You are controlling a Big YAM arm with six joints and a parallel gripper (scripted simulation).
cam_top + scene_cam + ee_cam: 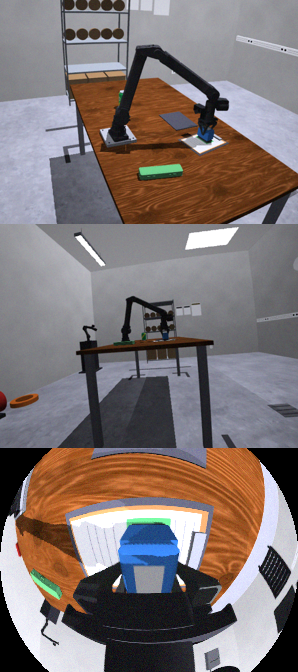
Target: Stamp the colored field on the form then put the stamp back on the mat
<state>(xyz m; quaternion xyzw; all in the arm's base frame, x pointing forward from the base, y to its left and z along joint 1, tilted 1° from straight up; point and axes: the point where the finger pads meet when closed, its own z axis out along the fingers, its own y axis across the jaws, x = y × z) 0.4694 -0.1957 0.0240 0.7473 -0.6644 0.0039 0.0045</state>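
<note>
My hand is 1 cm above the stamp. From my hand the other things lie so: mat (2 cm behind, 26 cm to the left, 5 cm below); form (1 cm behind, 1 cm to the right, 4 cm below).
</note>
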